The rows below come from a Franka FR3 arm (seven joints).
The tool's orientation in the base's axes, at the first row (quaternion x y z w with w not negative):
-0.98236 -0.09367 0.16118 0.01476
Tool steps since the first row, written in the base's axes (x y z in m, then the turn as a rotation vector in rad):
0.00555 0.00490 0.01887 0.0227 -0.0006 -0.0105
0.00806 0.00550 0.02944 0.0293 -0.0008 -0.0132
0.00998 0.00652 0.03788 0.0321 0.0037 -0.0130
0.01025 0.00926 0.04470 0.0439 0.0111 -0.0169
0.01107 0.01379 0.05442 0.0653 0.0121 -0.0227
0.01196 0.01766 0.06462 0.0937 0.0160 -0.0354
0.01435 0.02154 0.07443 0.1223 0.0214 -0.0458
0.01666 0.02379 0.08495 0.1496 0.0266 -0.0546
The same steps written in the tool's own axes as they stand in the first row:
0.00017 -0.00493 -0.01966 0.0243 0.0053 0.0027
-0.00070 -0.00570 -0.03048 0.0313 0.0068 0.0031
-0.00137 -0.00686 -0.03909 0.0346 0.0029 0.0021
-0.00275 -0.00990 -0.04564 0.0482 -0.0020 0.0020
-0.00418 -0.01478 -0.05512 0.0702 0.0012 0.0006
-0.00582 -0.01902 -0.06508 0.1013 0.0032 0.0036
-0.00594 -0.02299 -0.07514 0.1322 0.0036 0.0043
-0.00667 -0.02540 -0.08585 0.1614 0.0039 0.0039

